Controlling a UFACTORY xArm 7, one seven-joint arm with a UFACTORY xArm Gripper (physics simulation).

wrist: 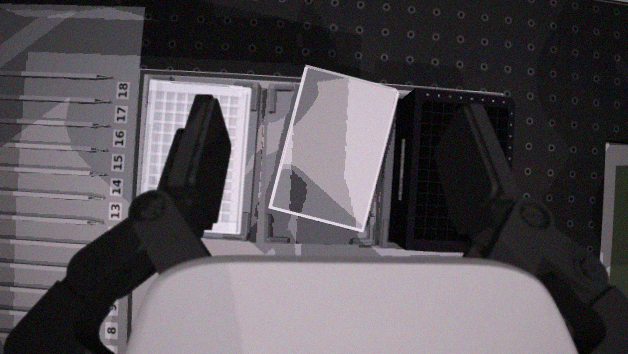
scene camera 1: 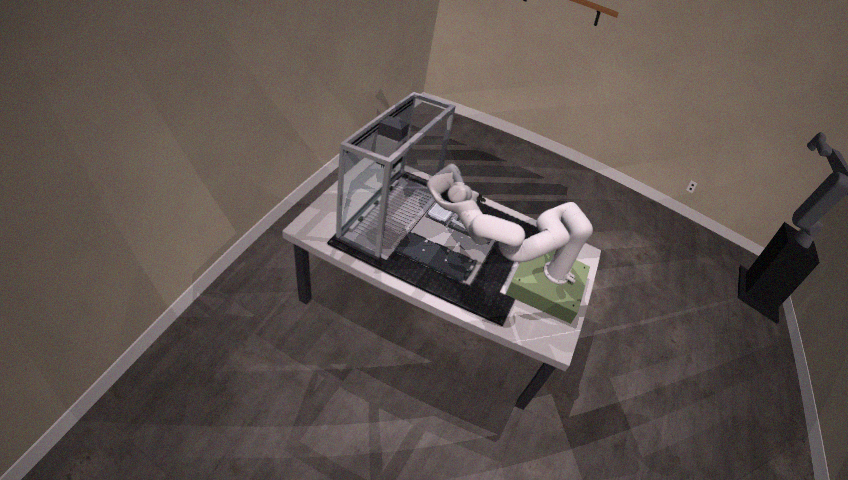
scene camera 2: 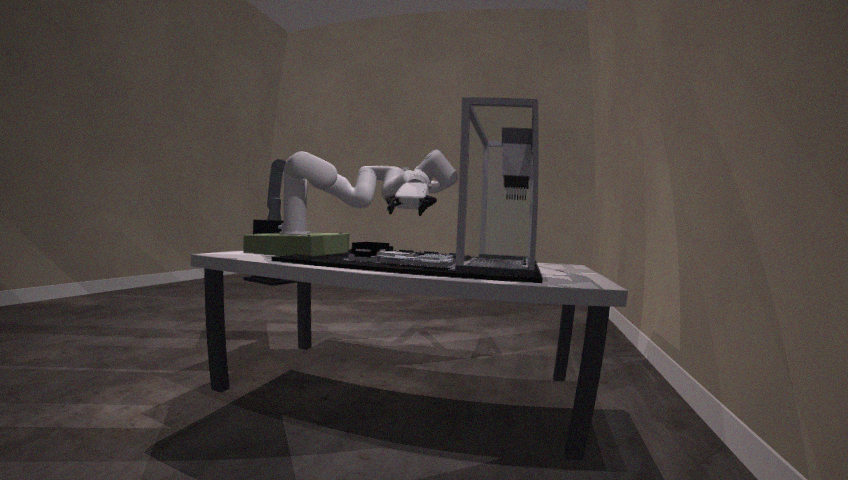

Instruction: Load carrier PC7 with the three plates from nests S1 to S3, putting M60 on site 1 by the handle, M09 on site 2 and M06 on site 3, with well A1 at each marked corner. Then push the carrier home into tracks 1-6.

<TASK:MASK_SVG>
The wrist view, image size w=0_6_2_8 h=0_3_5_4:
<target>gripper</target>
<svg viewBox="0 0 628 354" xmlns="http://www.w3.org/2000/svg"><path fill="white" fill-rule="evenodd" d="M3 346L4 354L115 354L100 340L101 324L117 299L127 296L156 272L159 276L144 296L125 354L628 354L628 298L616 285L609 284L608 272L597 257L554 227L554 216L544 203L535 198L522 198L481 103L465 103L460 106L434 150L451 223L457 234L468 234L471 237L471 242L462 257L212 256L201 238L204 230L212 231L213 224L218 222L232 145L219 100L212 94L196 94L185 128L176 130L157 189L137 196L128 209L126 219L74 254L67 266L65 278L62 281L57 280L9 333ZM555 303L558 303L563 309L562 314L572 326L573 341Z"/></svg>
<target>black plate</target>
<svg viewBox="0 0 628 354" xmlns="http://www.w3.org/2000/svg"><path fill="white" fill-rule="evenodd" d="M415 88L397 101L388 241L394 242L404 250L465 253L471 242L471 237L468 234L457 234L456 228L451 223L434 158L434 150L458 108L465 103L481 103L485 108L512 172L515 102L511 97Z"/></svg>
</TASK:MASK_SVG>
